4 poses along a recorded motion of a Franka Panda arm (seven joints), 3.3 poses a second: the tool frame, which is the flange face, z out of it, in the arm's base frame.
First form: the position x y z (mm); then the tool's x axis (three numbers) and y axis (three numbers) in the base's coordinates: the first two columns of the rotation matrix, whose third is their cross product.
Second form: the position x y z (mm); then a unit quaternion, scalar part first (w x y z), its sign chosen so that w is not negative. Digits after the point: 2 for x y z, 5 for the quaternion.
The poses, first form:
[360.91 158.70 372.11 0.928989 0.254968 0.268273 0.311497 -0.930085 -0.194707]
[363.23 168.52 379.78 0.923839 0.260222 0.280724 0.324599 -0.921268 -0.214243]
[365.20 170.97 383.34 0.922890 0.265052 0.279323 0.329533 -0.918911 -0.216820]
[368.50 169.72 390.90 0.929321 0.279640 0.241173 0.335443 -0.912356 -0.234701]
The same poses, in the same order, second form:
[360.91 158.70 372.11 0.11773 -0.97500 -0.14525 -0.12004]
[363.23 168.52 379.78 0.12942 -0.97220 -0.15039 -0.12436]
[365.20 170.97 383.34 0.13094 -0.97175 -0.15297 -0.12311]
[368.50 169.72 390.90 0.13720 -0.97254 -0.15811 -0.10169]

